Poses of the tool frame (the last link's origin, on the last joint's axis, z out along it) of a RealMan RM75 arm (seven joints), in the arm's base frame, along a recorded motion.
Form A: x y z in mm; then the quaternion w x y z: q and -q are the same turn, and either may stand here.
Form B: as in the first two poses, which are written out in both.
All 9 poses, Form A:
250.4 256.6 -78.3 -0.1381 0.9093 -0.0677 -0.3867
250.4 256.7 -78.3 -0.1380 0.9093 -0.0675 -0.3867
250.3 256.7 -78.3 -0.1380 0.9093 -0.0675 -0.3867
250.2 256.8 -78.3 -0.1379 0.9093 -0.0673 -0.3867
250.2 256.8 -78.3 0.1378 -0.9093 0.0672 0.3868
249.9 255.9 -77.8 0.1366 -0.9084 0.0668 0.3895
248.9 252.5 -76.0 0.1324 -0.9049 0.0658 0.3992
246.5 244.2 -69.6 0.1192 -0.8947 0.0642 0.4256
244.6 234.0 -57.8 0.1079 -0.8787 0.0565 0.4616
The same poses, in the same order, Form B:
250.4 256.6 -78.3 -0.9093 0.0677 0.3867 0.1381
250.4 256.7 -78.3 -0.9093 0.0675 0.3867 0.1380
250.3 256.7 -78.3 -0.9093 0.0675 0.3867 0.1380
250.2 256.8 -78.3 -0.9093 0.0673 0.3867 0.1379
250.2 256.8 -78.3 -0.9093 0.0672 0.3868 0.1378
249.9 255.9 -77.8 -0.9084 0.0668 0.3895 0.1366
248.9 252.5 -76.0 -0.9049 0.0658 0.3992 0.1324
246.5 244.2 -69.6 -0.8947 0.0642 0.4256 0.1192
244.6 234.0 -57.8 -0.8787 0.0565 0.4616 0.1079

